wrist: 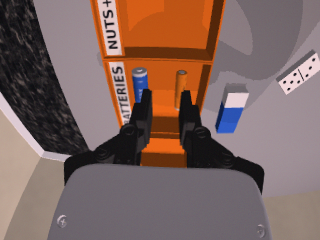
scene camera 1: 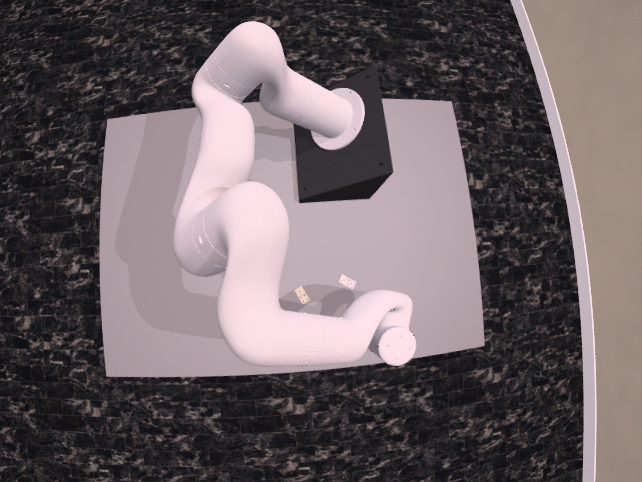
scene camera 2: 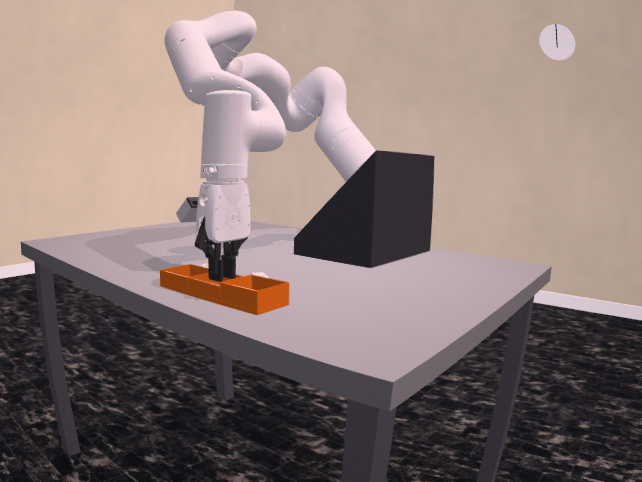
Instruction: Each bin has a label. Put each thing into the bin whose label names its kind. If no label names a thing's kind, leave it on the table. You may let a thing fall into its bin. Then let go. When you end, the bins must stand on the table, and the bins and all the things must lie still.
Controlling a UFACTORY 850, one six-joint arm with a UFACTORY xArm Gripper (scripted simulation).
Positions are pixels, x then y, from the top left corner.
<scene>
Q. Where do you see an orange bin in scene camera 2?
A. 242,293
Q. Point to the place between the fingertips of my gripper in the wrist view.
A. At 166,102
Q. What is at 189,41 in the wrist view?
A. An orange bin.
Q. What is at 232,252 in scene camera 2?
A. My gripper.
</scene>
